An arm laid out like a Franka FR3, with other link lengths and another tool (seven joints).
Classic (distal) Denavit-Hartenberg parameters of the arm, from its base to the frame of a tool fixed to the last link. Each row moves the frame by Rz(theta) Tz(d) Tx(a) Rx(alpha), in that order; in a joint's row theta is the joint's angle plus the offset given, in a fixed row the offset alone. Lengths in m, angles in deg.
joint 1: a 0  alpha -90  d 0.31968  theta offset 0
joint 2: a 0  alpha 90  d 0  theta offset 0
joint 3: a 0.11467  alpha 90  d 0.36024  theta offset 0
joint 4: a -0.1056  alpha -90  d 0  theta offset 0
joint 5: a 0  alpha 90  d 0.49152  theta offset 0
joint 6: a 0.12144  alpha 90  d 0  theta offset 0
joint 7: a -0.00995  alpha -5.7  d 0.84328  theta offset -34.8
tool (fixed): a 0  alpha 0  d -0.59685  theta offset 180
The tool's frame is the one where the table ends.
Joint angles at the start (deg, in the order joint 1, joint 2, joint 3, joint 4, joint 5, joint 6, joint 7): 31.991, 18.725, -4.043, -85.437, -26.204, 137.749, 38.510
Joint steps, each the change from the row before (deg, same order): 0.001, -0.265, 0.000, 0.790, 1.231, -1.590, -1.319; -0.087, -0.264, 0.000, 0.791, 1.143, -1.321, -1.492; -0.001, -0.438, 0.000, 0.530, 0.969, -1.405, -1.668; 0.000, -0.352, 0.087, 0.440, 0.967, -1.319, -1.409; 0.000, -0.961, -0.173, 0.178, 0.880, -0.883, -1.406; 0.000, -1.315, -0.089, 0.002, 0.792, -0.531, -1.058
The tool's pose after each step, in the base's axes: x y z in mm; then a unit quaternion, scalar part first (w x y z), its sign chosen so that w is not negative. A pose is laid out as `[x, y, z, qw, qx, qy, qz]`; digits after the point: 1 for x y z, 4 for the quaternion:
[831.5, 466.4, 453.6, 0.3346, -0.2991, 0.8788, -0.1624]
[830.1, 463.1, 463.0, 0.3301, -0.3024, 0.8796, -0.1609]
[826.6, 459.8, 471.4, 0.3244, -0.3087, 0.8796, -0.1607]
[822.6, 458.1, 477.6, 0.3182, -0.3144, 0.8801, -0.1592]
[818.8, 452.9, 492.0, 0.3181, -0.3181, 0.8791, -0.1574]
[813.7, 448.9, 511.2, 0.3227, -0.3197, 0.8775, -0.1536]

